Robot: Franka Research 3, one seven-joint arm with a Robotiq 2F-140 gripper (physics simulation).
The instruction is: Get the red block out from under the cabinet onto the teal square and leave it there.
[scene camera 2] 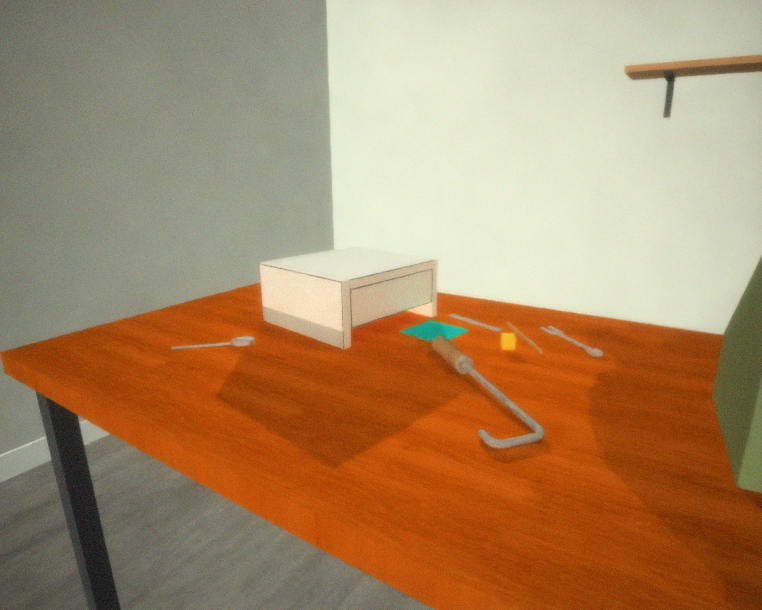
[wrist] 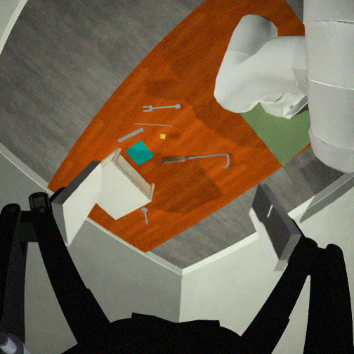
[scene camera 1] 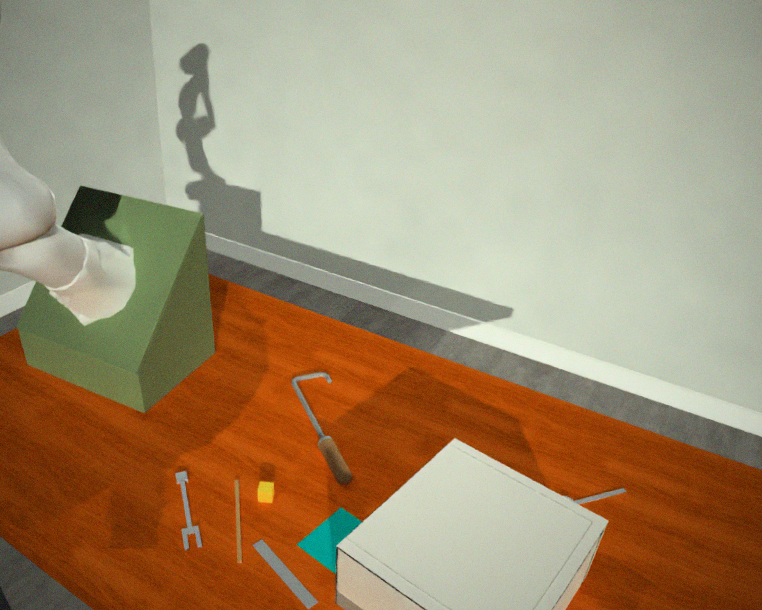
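The white cabinet [scene camera 1: 470, 527] [scene camera 2: 305, 295] [wrist: 122, 192] stands on the table. The teal square [scene camera 1: 327, 537] [scene camera 2: 434, 330] [wrist: 140, 153] lies flat beside its open front. The red block does not show in any view; the space under the cabinet is mostly hidden. A hook tool with a wooden handle [scene camera 1: 334, 459] [scene camera 2: 452, 354] [wrist: 173, 160] and a bent metal rod lies near the square, its hooked end away from the cabinet. My gripper [wrist: 178, 189] is open and empty, high above the table; it does not show in the scene views.
A yellow cube [scene camera 1: 265, 491] [scene camera 2: 507, 340] [wrist: 163, 136], a thin stick [scene camera 1: 238, 521] [wrist: 154, 124], a grey flat bar [scene camera 1: 284, 573] [wrist: 131, 135] and a fork-ended tool [scene camera 1: 186, 508] [scene camera 2: 571, 341] [wrist: 161, 107] lie near the square. A small ladle-like tool [scene camera 2: 212, 344] [wrist: 145, 215] lies beside the cabinet. The green base block [scene camera 1: 177, 305] [wrist: 280, 132] carries the arm.
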